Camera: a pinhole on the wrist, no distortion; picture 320 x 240 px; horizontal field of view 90.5 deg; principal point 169.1 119.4 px. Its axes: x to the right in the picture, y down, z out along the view. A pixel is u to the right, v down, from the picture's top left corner.
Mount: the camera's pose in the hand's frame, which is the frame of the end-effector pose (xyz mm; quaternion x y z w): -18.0 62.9 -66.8 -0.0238 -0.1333 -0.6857 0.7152
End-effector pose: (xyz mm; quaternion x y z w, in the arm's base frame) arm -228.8 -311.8 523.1 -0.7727 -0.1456 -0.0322 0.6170
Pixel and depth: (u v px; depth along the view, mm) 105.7 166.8 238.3
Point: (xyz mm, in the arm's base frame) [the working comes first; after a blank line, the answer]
In the camera's frame: -95.3 71.2 238.3

-180.8 -204.6 290.2
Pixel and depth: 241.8 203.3 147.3
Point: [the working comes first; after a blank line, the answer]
In the camera's frame: 67.5 77.9 147.3

-197.5 -213.5 475.8
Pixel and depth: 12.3 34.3 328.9
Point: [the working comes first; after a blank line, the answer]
In the camera's frame: -325.1 -176.5 328.9

-372.6 -299.4 13.4
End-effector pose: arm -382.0 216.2 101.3 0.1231 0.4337 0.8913 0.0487
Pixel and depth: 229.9 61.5 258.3
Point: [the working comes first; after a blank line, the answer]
In the camera's frame: 99.0 -94.3 258.3

-187.6 321.5 200.9
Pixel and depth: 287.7 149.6 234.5
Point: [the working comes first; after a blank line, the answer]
In the camera's frame: 175.3 44.6 234.5

-323.0 404.6 178.9
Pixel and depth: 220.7 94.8 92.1
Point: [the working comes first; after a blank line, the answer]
In the camera's frame: 30.0 -14.3 92.1

-329.7 194.8 150.4
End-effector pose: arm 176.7 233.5 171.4 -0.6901 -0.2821 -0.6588 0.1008
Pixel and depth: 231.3 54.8 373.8
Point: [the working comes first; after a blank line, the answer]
In the camera's frame: 146.6 -152.2 373.8

437.3 337.5 -80.5
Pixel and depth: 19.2 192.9 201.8
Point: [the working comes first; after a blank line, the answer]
In the camera's frame: -190.7 93.5 201.8

415.6 49.2 266.2
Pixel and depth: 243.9 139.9 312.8
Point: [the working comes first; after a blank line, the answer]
In the camera's frame: 147.5 40.4 312.8

404.9 375.8 115.2
